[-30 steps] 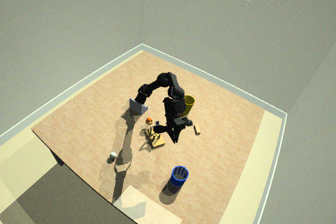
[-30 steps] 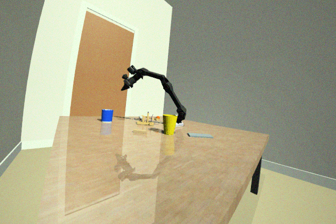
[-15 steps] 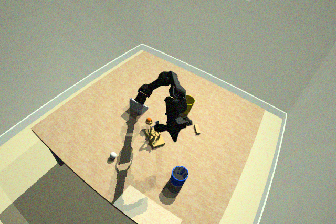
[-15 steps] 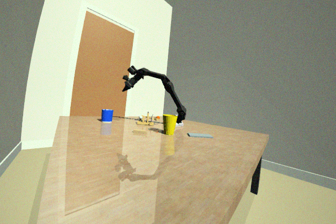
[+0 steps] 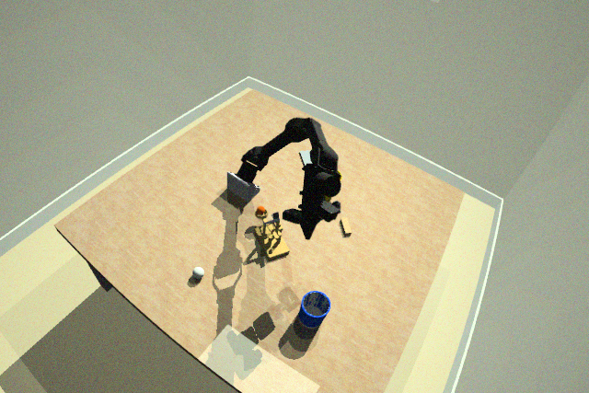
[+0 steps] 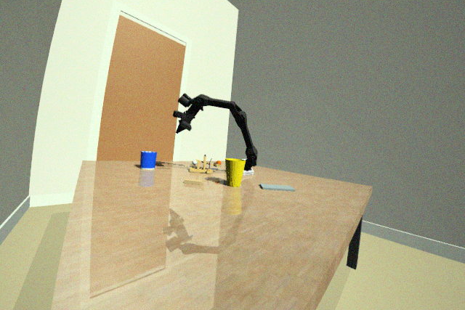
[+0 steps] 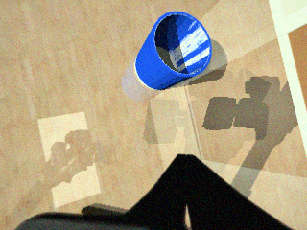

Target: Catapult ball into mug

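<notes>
My gripper tip is 26 cm past the orange ball, 11 cm to the right of it and 17 cm above it. The rest, counted from my gripper tip: wooden catapult: 19 cm behind, 9 cm to the left, 18 cm below; then blue mug: 12 cm ahead, 10 cm to the right, 20 cm below; then wooden block: 2 cm ahead, 30 cm to the left, 22 cm below.
</notes>
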